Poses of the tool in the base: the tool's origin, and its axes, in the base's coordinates. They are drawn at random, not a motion.
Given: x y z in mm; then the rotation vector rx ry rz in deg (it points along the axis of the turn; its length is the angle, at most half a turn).
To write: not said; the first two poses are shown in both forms.
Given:
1: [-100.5 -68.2 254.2 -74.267 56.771 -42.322]
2: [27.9 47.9 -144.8 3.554 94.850 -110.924]
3: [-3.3 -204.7 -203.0 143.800 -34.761 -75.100]
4: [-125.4 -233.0 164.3 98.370 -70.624 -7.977]
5: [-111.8 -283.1 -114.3 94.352 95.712 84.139]
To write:
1: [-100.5 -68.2 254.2 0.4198 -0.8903 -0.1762 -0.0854 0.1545 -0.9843]
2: [27.9 47.9 -144.8 -0.8279 -0.3961 -0.3972 0.4539 -0.0569 -0.8892]
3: [-3.3 -204.7 -203.0 0.5099 -0.4679 -0.7218 -0.2475 -0.8835 0.3978]
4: [-125.4 -233.0 164.3 0.4785 -0.7733 0.4159 -0.6611 -0.0055 0.7503]
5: [-111.8 -283.1 -114.3 -0.2472 0.8874 0.3891 0.4996 -0.2273 0.8359]
